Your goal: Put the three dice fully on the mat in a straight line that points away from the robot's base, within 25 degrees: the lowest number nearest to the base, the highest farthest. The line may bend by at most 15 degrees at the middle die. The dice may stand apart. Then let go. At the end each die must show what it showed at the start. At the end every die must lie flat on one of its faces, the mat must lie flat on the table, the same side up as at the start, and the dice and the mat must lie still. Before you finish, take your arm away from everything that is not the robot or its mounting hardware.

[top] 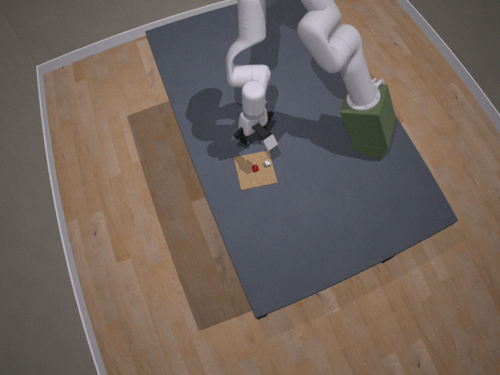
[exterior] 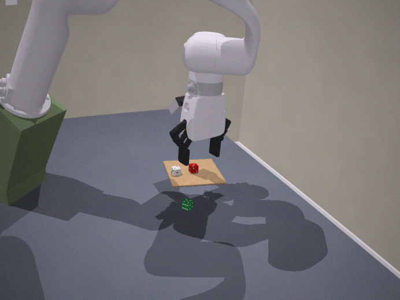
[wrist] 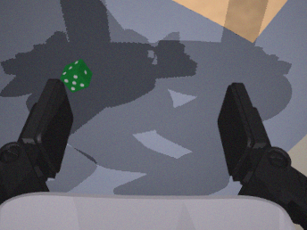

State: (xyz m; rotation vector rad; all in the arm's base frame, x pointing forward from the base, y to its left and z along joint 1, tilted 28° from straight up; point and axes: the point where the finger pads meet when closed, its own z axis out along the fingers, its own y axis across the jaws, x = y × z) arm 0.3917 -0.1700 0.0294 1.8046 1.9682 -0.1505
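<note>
Now: the green die 6 cm behind my hand, 5 cm to the right of it and 9 cm below it. Round my hand: mat 5 cm ahead, 8 cm to the left, 10 cm below; then red die 5 cm ahead, 9 cm to the left, 8 cm below; then white die 9 cm to the left, 8 cm below.
</note>
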